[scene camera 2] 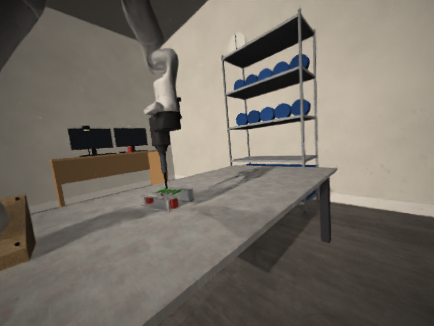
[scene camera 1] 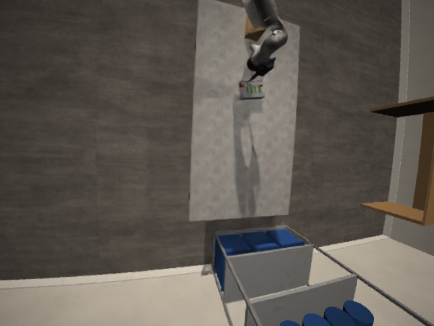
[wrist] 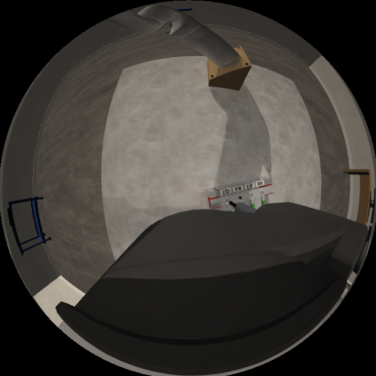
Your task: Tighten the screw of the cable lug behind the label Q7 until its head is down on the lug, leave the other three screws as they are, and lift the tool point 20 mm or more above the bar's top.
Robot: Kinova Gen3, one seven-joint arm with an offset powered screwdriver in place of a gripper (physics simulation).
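The terminal block with the metal bar [scene camera 1: 252, 96] [scene camera 2: 161, 203] [wrist: 214, 195] stands on the table, with red parts at its ends and green cables [scene camera 1: 254, 90] [scene camera 2: 169, 191] [wrist: 253, 205]. In the wrist view the label Q7 [wrist: 226, 191] is at the left end of the row, then K4 [wrist: 238, 188], Q2 [wrist: 249, 186] and X8 [wrist: 259, 183]. My gripper, the screwdriver [scene camera 1: 250, 79] [scene camera 2: 166, 187] [wrist: 231, 203], points down with its tip close above the bar. In the wrist view the tip overlaps the lug area behind Q7. Contact and screw height cannot be told. It has no visible fingers.
The grey table [scene camera 1: 215, 150] [scene camera 2: 240, 200] [wrist: 160, 140] carries the wooden base block [scene camera 1: 252, 33] [scene camera 2: 19, 227] [wrist: 227, 80]. A shelf rack [scene camera 2: 302, 135] with blue drums stands beyond the table. A wooden desk [scene camera 2: 75, 170] with two monitors stands behind the arm.
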